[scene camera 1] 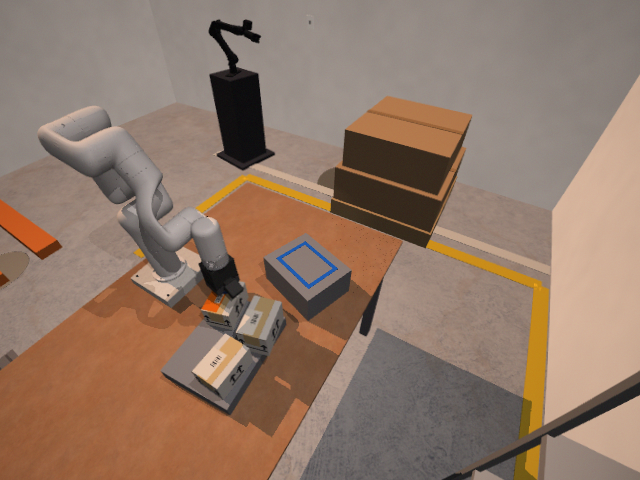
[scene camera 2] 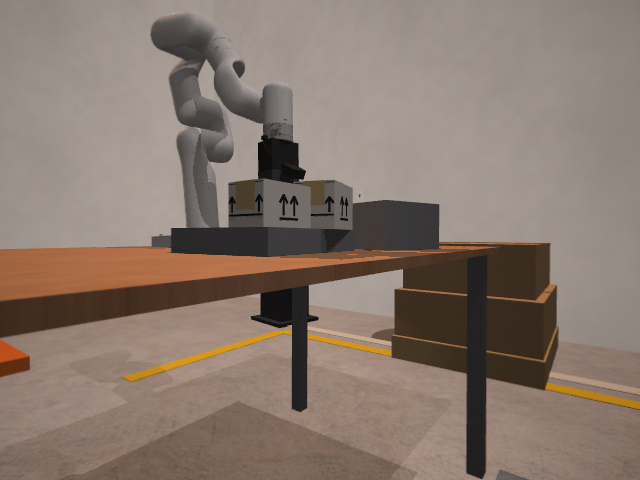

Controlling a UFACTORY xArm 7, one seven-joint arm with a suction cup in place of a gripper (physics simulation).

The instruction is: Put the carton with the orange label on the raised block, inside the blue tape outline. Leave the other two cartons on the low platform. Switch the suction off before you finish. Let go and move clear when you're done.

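Where they show: end effector, tool point: [scene camera 1: 226, 292]; arm's base, origin of the base link: [scene camera 1: 169, 268].
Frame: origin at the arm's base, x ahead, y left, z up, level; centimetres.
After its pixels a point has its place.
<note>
The carton with the orange label [scene camera 1: 216, 305] {x 33.4, y -0.1, z 8.9 cm} sits upright at the back of the low platform [scene camera 1: 186, 356] {x 35.8, y -15.0, z 0.6 cm} [scene camera 2: 222, 241] {x 47.2, y -18.9, z -1.9 cm}; it is hidden in the scene camera 2 view. My gripper [scene camera 1: 225, 290] {x 30.7, y 5.6, z 7.6 cm} [scene camera 2: 278, 178] is down over that carton. The suction cup is hidden, so contact and suction cannot be told. A second carton [scene camera 1: 258, 322] {x 48.4, y 4.2, z 10.3 cm} [scene camera 2: 330, 210] {x 53.5, y 1.4, z 4.2 cm} stands close beside the orange-labelled one, and a third carton [scene camera 1: 222, 364] {x 50.1, y -10.3, z 8.8 cm} [scene camera 2: 273, 211] {x 53.8, y -12.8, z 3.3 cm} stands at the platform's front. The raised block [scene camera 1: 289, 289] {x 43.1, y 21.8, z 4.0 cm} [scene camera 2: 408, 227] {x 53.8, y 28.4, z 1.4 cm} has the blue tape outline [scene camera 1: 323, 277] {x 50.3, y 31.2, z 7.8 cm} on its top, with no carton inside.
The raised block stands behind and right of the cartons on the brown table [scene camera 1: 103, 387] {x 23.0, y -37.1, z -4.2 cm} [scene camera 2: 129, 273] {x 71.0, y -40.6, z -4.2 cm}. Large brown boxes [scene camera 1: 403, 149] [scene camera 2: 470, 320] are stacked on the floor beyond the table. A black pedestal [scene camera 1: 240, 118] with a small black arm stands behind.
</note>
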